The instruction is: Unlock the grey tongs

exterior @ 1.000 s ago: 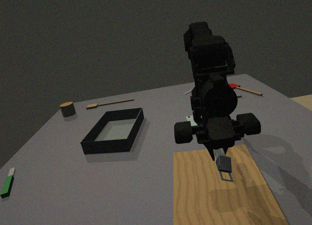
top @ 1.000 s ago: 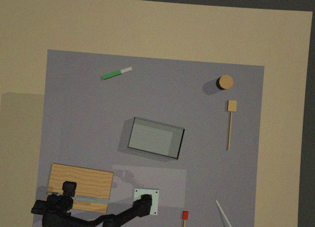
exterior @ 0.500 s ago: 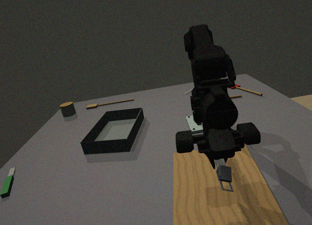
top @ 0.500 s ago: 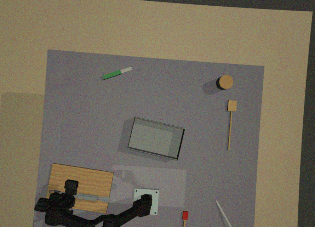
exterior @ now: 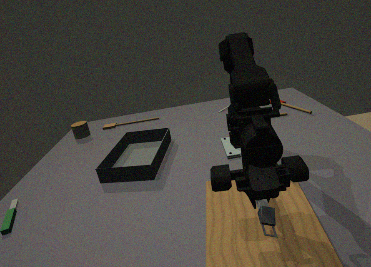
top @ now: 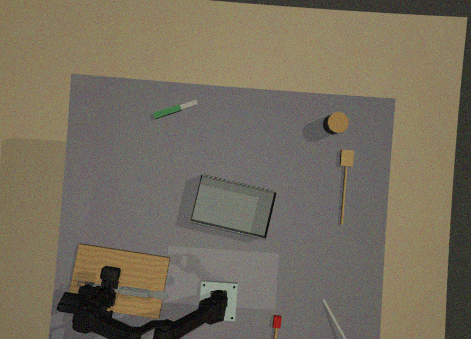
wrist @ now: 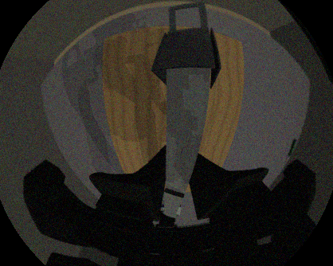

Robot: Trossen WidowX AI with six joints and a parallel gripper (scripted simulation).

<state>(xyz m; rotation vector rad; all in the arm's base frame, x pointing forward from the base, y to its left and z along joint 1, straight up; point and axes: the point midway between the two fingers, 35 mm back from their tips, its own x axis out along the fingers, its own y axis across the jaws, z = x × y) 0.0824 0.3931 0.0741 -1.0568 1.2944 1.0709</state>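
Now: the wooden board 4 cm below my gripper tip. From my gripper tip the other things lie so: roasting tin 46 cm to the right, 29 cm ahead, 2 cm below; then cork-topped pot 87 cm to the right, 60 cm ahead, 2 cm below; then red-headed brush 62 cm to the right, 23 cm behind, 4 cm below.
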